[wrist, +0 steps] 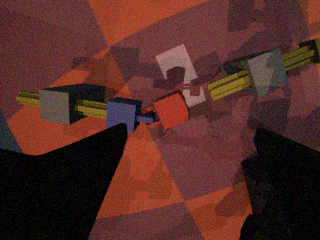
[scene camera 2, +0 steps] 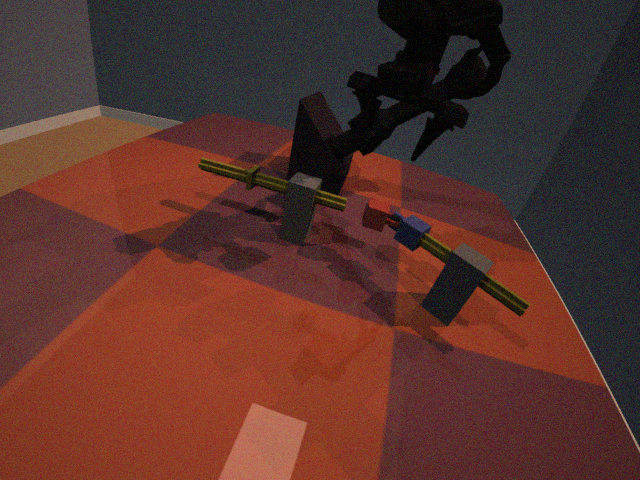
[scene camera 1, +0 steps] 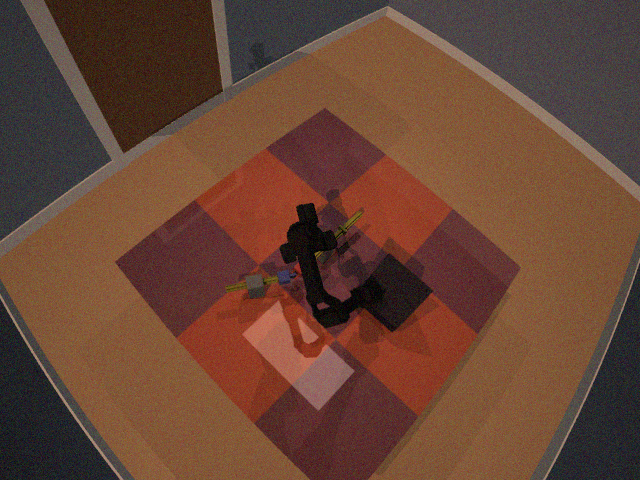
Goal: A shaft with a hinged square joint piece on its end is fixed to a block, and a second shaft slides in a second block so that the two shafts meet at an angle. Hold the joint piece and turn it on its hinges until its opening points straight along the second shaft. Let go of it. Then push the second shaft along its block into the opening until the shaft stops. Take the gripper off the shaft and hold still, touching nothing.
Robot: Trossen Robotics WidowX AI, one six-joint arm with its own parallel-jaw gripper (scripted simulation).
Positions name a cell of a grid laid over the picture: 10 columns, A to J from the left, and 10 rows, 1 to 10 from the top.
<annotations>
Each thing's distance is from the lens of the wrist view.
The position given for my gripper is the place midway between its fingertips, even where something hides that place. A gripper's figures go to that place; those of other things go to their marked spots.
my gripper (wrist: G6): 0.10 m
red square joint piece (wrist: F5): 0.20 m
</annotations>
